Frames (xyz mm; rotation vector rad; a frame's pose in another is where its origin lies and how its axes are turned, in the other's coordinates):
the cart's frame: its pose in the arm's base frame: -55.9 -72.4 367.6 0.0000 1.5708 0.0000
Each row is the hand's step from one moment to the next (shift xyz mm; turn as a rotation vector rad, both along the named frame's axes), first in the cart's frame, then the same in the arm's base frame.
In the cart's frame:
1: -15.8 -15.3 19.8 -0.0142 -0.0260 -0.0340
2: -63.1 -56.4 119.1 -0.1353 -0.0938 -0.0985
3: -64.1 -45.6 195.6 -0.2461 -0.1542 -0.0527
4: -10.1 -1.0 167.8 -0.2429 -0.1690 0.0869
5: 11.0 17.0 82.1 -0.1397 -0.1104 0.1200
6: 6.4 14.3 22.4 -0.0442 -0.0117 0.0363
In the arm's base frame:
1: 19.8 -15.3 15.8 -0.0340 -0.0260 0.0142
2: 119.1 -56.4 63.1 -0.0985 -0.0938 0.1353
3: 195.6 -45.6 64.1 -0.0527 -0.1542 0.2461
4: 167.8 -1.0 10.1 0.0869 -0.1690 0.2429
5: 82.1 17.0 -11.0 0.1200 -0.1104 0.1397
6: 22.4 14.3 -6.4 0.0363 -0.0117 0.0442

